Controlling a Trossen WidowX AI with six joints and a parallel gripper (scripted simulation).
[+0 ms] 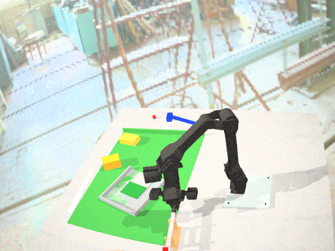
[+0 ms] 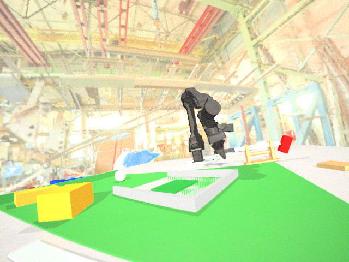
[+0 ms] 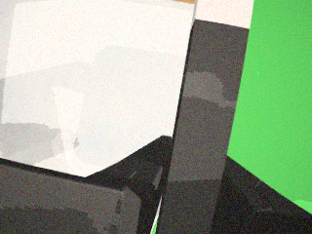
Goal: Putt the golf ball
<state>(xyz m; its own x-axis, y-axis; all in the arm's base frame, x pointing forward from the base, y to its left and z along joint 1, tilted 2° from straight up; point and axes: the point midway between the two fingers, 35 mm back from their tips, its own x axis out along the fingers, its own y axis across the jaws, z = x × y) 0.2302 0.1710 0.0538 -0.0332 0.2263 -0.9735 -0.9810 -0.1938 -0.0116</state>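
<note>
Right now the wooden putter stand is 13 cm to the left of my gripper tip and 3 cm behind it. The rest, counted from my gripper tip: red piece 70 cm to the right, 37 cm ahead, 3 cm below; white golf ball 37 cm to the right, 18 cm ahead, 1 cm below.
</note>
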